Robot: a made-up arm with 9 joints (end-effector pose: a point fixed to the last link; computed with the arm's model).
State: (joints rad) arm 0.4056 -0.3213 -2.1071 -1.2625 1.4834 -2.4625 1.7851 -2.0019 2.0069
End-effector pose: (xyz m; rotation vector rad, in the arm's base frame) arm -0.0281 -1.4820 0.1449 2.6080 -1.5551 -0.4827
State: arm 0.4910 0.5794 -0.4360 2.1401 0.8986 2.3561 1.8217 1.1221 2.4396
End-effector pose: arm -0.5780 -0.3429 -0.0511 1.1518 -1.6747 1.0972
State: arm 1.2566 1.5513 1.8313 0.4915 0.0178 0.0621 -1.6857 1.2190 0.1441
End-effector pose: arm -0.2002 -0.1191 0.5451 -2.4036 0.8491 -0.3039
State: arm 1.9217 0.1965 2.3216 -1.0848 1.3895 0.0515 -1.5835 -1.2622 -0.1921
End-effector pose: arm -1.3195 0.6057 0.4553 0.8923 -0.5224 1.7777
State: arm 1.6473 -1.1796 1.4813 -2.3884 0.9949 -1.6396 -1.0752 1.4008 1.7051
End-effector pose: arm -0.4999 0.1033 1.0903 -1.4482 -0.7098 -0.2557
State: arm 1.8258 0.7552 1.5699 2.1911 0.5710 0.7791 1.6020 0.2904 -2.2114
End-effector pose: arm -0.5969 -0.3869 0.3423 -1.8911 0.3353 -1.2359
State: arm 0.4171 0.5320 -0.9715 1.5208 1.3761 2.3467 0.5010 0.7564 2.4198
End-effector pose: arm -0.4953 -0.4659 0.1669 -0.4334 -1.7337 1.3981
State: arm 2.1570 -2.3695 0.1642 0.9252 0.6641 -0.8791 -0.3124 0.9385 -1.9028
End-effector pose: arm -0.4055 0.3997 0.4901 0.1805 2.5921 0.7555
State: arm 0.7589 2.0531 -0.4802 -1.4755 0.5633 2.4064 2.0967 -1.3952 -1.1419
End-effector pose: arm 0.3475 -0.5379 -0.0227 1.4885 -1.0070 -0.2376
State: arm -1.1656 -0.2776 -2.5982 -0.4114 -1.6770 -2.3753 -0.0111 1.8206 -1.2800
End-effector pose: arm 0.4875 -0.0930 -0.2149 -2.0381 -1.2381 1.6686
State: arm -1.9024 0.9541 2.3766 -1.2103 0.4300 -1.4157 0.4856 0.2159 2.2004
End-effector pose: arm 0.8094 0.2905 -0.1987 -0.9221 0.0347 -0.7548
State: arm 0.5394 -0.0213 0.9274 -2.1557 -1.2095 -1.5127 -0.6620 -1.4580 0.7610
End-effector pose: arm -0.3679 -0.5602 0.2820 0.6270 -1.0411 2.0193
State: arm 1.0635 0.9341 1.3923 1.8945 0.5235 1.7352 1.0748 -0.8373 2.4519
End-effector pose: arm -0.4889 -0.5090 -0.1375 -1.3846 1.8267 0.2823
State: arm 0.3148 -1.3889 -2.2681 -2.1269 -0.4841 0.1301 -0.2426 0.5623 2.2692
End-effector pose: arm 0.0299 -0.5143 1.3904 1.4502 -0.2186 2.4202
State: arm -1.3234 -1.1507 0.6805 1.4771 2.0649 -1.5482 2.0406 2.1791 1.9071
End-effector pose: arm 0.7705 0.1883 0.5094 0.3992 -1.9222 2.2636
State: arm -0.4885 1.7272 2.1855 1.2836 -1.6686 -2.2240 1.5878 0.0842 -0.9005
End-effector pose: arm 0.4342 -0.4864 -0.3160 0.5590 -2.6883 -1.3859
